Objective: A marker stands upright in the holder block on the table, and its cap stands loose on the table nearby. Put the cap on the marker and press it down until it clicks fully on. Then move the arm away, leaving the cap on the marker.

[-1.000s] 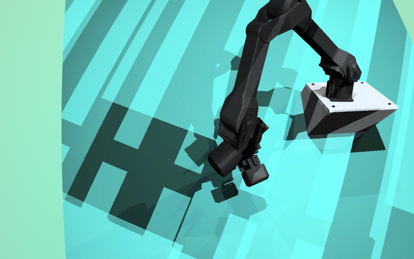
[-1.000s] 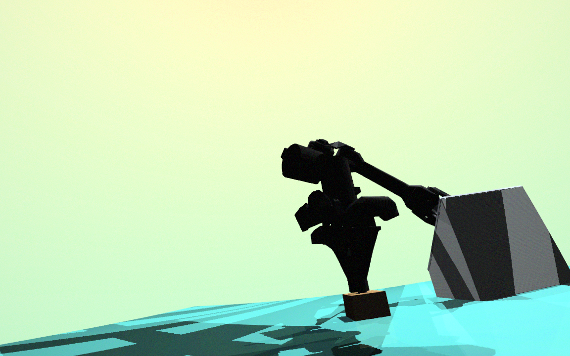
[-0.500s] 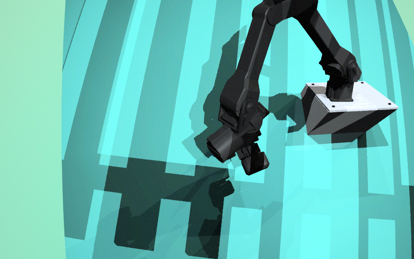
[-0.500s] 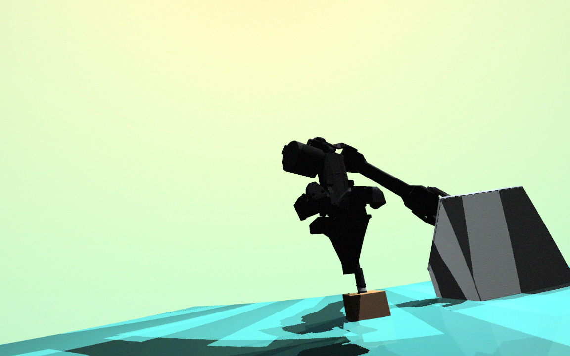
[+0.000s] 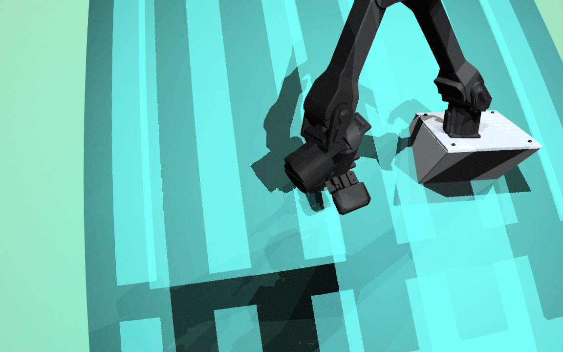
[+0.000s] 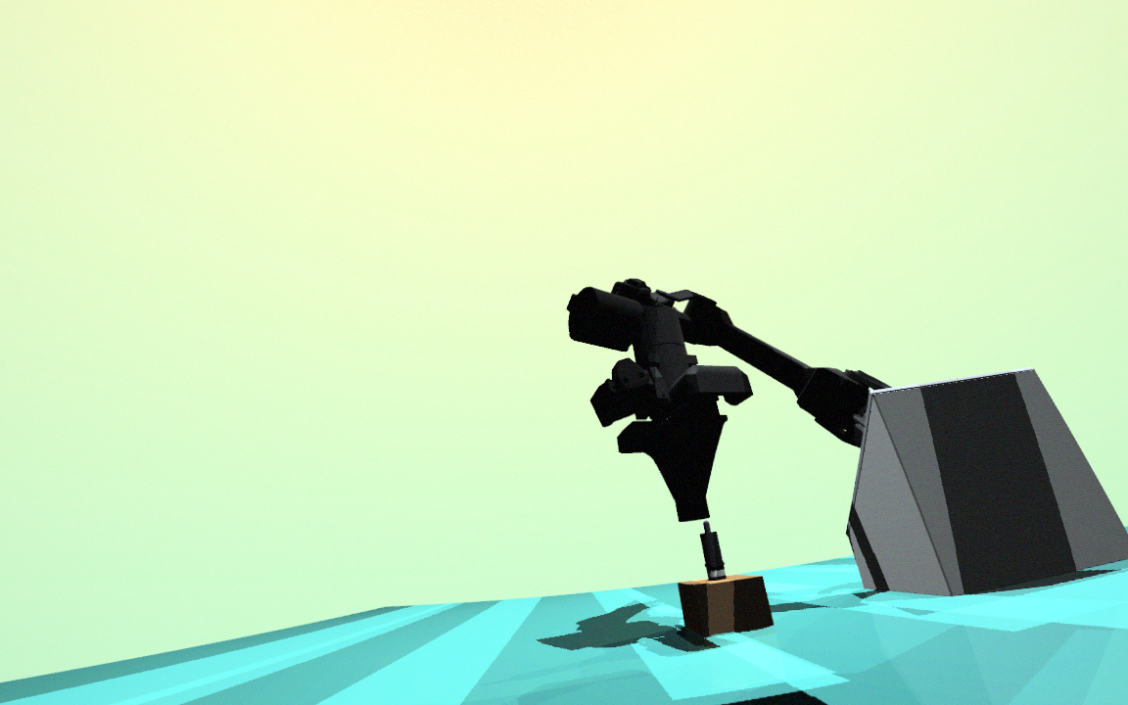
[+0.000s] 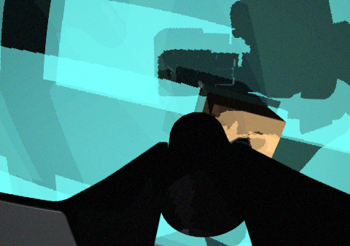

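Right now my gripper tip is 90 mm above the brown holder block, 50 mm to the left of it and 20 mm past it. From my gripper tip the other things lie so: dark round cap: 10 mm above.
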